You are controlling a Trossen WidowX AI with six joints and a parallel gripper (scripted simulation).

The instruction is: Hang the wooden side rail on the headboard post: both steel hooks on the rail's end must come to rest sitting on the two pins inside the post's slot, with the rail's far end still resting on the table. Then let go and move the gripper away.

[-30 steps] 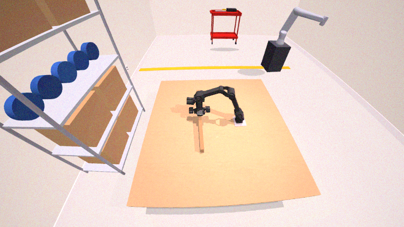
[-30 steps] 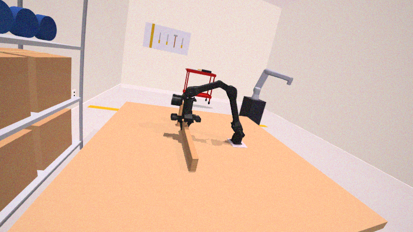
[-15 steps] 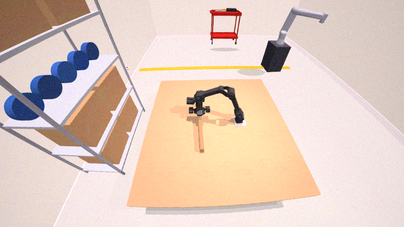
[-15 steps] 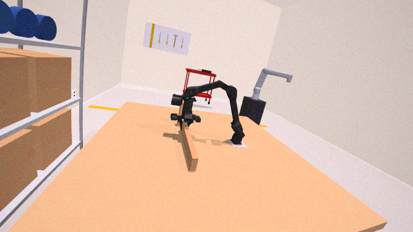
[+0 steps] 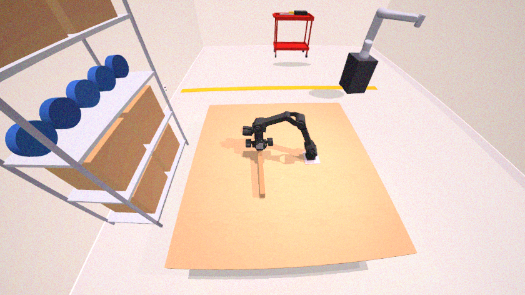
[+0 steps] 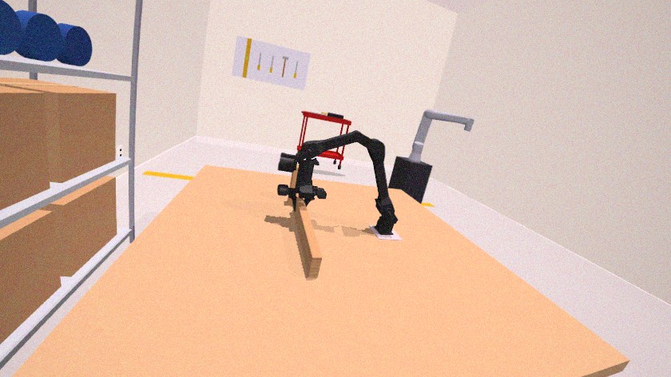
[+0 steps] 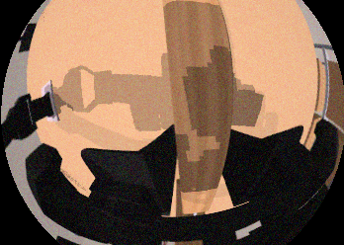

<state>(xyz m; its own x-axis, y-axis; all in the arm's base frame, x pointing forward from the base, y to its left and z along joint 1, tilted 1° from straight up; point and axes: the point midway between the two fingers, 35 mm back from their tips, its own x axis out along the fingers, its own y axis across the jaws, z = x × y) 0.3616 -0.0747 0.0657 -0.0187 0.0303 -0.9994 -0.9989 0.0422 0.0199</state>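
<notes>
Now: the wooden headboard post 170 mm to the right of my gripper tip, 40 mm above it and 10 mm behind it.
</notes>
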